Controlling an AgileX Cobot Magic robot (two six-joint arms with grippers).
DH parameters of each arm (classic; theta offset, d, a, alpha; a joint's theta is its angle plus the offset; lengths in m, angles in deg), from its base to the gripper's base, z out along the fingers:
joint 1: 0 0.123 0 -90
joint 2: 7.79 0 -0.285 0
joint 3: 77.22 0 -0.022 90
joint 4: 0 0.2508 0 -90
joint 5: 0 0 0.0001 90
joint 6: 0 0.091 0 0
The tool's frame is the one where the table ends.
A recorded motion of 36 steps. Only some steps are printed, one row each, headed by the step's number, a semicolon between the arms.
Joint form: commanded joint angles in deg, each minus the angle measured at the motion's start. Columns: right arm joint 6, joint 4, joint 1, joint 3, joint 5, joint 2; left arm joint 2, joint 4, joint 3, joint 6, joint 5, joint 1.
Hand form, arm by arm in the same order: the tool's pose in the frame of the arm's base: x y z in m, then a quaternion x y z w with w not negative. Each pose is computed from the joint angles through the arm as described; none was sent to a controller.
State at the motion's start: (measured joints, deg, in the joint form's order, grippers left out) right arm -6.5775 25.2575 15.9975 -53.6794 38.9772 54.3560; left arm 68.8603 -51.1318 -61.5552 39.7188 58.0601 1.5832
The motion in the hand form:
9: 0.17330 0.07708 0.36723 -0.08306 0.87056 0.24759 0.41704; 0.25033 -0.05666 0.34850 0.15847 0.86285 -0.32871 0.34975
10: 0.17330 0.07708 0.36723 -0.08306 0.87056 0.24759 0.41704; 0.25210 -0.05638 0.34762 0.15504 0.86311 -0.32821 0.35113
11: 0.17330 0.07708 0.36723 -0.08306 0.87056 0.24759 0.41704; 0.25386 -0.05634 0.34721 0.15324 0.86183 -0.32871 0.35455
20: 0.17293 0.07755 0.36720 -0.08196 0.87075 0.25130 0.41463; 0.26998 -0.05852 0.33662 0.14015 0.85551 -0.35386 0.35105
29: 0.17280 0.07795 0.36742 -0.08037 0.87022 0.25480 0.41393; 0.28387 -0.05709 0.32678 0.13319 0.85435 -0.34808 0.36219
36: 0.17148 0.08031 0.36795 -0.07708 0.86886 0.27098 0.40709; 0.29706 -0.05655 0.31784 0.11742 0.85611 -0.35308 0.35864
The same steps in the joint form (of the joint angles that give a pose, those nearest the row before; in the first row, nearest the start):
9: 0.03 1.37 -0.14 0.06 2.06 0.02; 3.93 -3.99 0.26 2.91 -0.77 -0.16
10: 0.03 1.37 -0.14 0.06 2.06 0.02; 4.21 -4.15 0.26 2.91 -1.26 -0.16
11: 0.03 1.37 -0.14 0.06 2.06 0.02; 4.46 -4.63 0.26 3.31 -1.77 -0.16
20: 0.02 1.85 -0.15 0.06 2.28 0.02; 8.10 -9.33 0.16 6.09 -2.66 -0.16
29: 0.03 2.30 -0.15 0.06 2.28 0.02; 10.72 -11.40 0.16 9.20 -5.54 -0.16
36: -0.25 4.46 -0.04 0.06 2.78 0.02; 13.59 -13.04 -0.54 9.82 -6.83 -0.16

